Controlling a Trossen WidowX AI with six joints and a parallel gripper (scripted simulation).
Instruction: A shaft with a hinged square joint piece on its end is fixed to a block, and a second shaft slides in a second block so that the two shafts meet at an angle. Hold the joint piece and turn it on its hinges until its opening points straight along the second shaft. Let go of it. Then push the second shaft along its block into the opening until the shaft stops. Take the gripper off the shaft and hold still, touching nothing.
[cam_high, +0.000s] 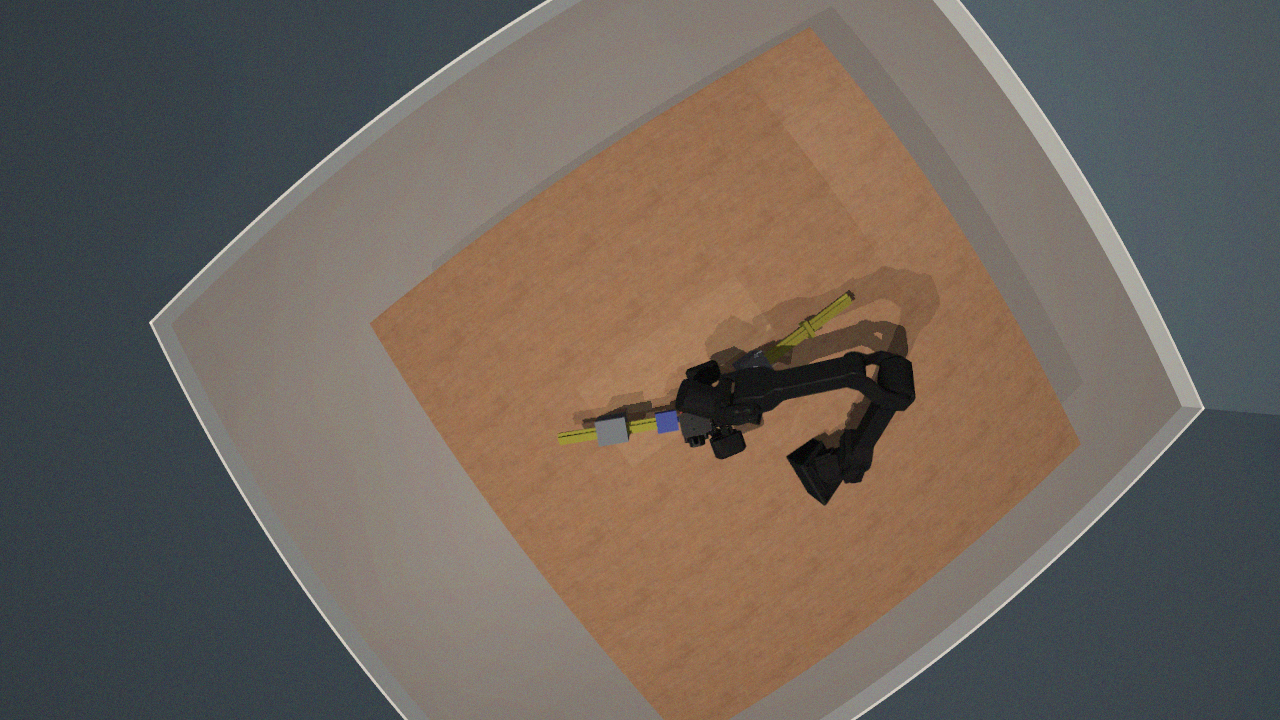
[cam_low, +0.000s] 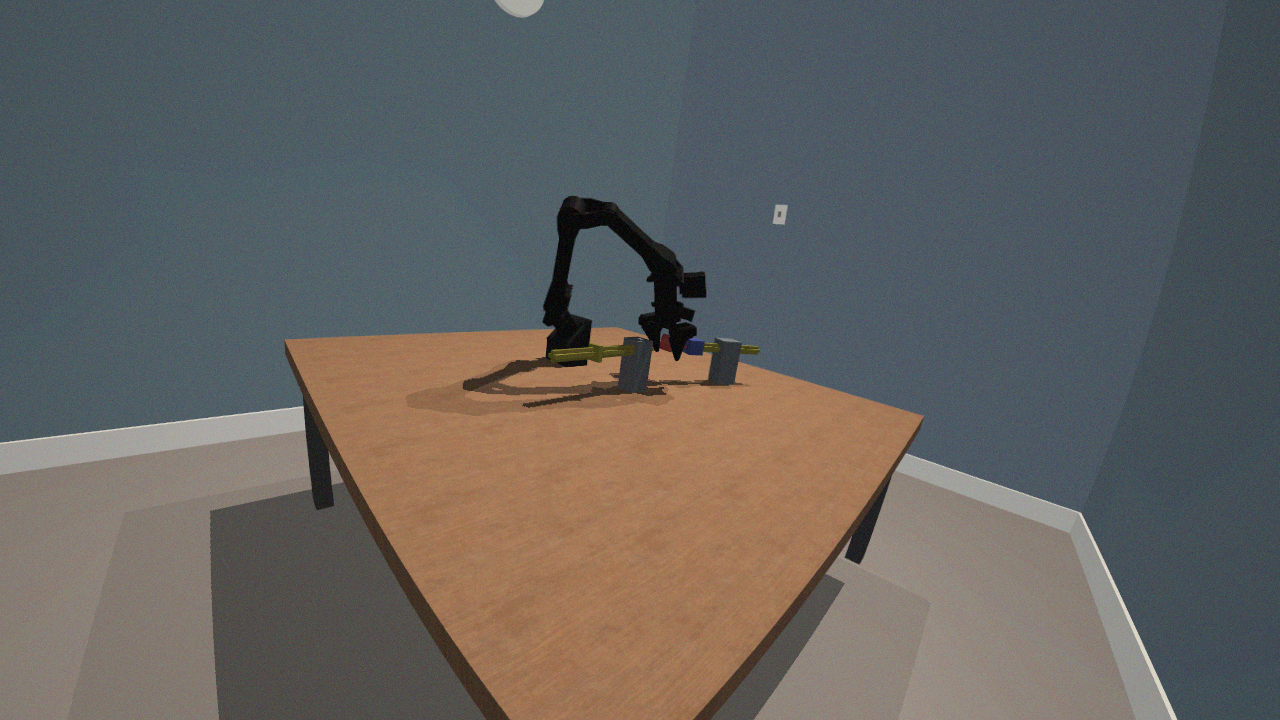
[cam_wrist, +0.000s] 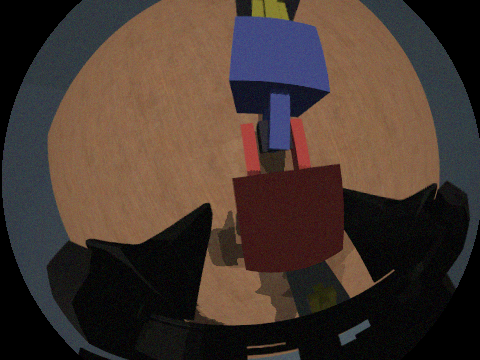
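The red square joint piece is 1 cm to the left of my gripper tip and 3 cm above it.
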